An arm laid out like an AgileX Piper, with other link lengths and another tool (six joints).
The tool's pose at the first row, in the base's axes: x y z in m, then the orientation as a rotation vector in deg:
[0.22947 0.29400 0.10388 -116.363 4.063 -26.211]
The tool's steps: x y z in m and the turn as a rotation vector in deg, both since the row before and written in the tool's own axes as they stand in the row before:
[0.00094 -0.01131 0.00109 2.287 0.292 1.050]
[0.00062 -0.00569 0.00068 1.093 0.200 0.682]
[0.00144 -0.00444 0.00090 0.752 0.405 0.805]
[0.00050 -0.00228 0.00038 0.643 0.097 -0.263]
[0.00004 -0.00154 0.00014 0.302 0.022 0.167]
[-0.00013 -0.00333 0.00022 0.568 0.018 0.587]
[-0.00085 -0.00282 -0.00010 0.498 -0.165 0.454]
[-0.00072 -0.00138 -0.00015 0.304 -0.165 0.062]
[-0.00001 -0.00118 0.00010 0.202 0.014 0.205]
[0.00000 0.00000 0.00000 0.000 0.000 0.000]
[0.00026 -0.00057 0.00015 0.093 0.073 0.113]
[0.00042 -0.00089 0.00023 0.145 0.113 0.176]
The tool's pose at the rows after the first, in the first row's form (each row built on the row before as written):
[0.22912 0.30021 0.11343 -113.931 4.745 -25.738]
[0.22914 0.30320 0.11836 -112.733 5.282 -25.455]
[0.23019 0.30551 0.12238 -111.810 6.146 -25.305]
[0.23050 0.30665 0.12443 -111.193 5.799 -25.557]
[0.23038 0.30739 0.12578 -110.871 5.902 -25.460]
[0.22989 0.30896 0.12869 -110.234 6.342 -25.073]
[0.22871 0.31021 0.13108 -109.718 6.550 -24.601]
[0.22782 0.31080 0.13222 -109.443 6.430 -24.396]
[0.22770 0.31133 0.13327 -109.215 6.587 -24.268]
[0.22770 0.31133 0.13327 -109.215 6.587 -24.268]
[0.22792 0.31160 0.13381 -109.095 6.721 -24.260]
[0.22828 0.31201 0.13466 -108.908 6.929 -24.247]

